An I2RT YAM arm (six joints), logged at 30 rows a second.
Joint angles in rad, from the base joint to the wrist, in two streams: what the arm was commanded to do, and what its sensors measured. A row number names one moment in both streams.
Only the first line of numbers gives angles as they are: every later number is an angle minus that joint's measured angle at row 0.
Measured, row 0:
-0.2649 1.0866 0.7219 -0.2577 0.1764 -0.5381
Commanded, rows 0 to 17:
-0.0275 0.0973 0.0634 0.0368 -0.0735 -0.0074
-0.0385 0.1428 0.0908 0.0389 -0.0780 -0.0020
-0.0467 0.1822 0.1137 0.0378 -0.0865 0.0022
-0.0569 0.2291 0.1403 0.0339 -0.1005 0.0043
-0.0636 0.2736 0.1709 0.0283 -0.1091 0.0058
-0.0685 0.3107 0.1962 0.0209 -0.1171 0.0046
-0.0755 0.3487 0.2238 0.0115 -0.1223 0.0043
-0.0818 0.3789 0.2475 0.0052 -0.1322 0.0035
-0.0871 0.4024 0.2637 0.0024 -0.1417 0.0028
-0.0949 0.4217 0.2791 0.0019 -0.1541 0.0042
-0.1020 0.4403 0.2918 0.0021 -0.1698 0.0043
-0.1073 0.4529 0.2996 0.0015 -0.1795 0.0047
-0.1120 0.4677 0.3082 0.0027 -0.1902 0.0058
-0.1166 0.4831 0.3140 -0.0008 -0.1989 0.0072
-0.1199 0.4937 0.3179 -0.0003 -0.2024 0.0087
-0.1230 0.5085 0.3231 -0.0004 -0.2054 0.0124
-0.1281 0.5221 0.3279 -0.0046 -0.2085 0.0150
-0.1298 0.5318 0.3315 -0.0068 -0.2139 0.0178
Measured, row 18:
-0.1255 0.5116 0.3129 0.0000 -0.1766 0.0092
